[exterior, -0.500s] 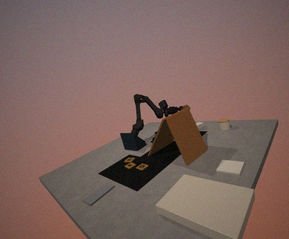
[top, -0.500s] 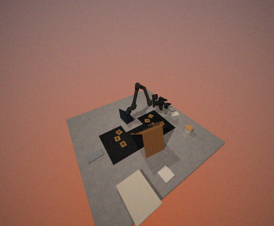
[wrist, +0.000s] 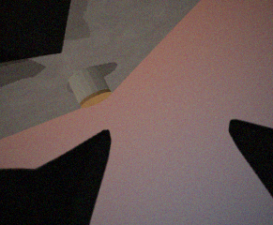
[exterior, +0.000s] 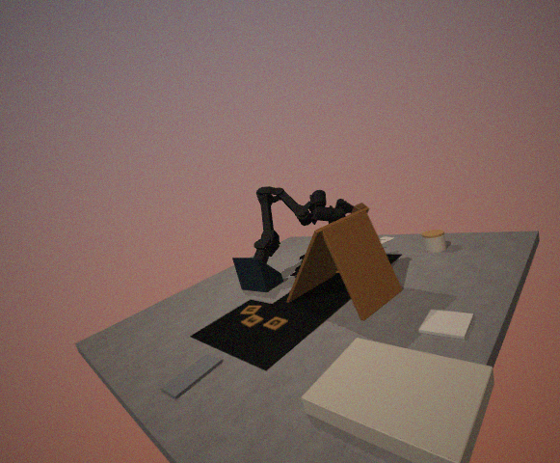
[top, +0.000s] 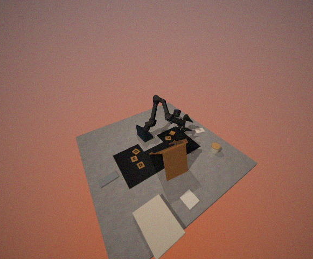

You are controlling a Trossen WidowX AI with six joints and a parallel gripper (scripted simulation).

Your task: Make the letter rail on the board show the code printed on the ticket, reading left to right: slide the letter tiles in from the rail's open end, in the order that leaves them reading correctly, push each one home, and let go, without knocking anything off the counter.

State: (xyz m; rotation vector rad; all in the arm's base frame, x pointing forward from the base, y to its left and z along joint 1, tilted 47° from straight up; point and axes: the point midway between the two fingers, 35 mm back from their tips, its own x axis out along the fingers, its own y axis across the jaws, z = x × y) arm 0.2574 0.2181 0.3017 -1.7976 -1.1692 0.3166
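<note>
My gripper tip is now 35 cm to the left of the white ticket, 9 cm above it and 3 cm short of it. Also, from my gripper tip: small white card: 18 cm to the left, 17 cm below, 5 cm behind; lidded cream jar: 24 cm ahead, 14 cm below, 9 cm to the left; black mat: 38 cm to the right, 17 cm below, 6 cm behind.
</note>
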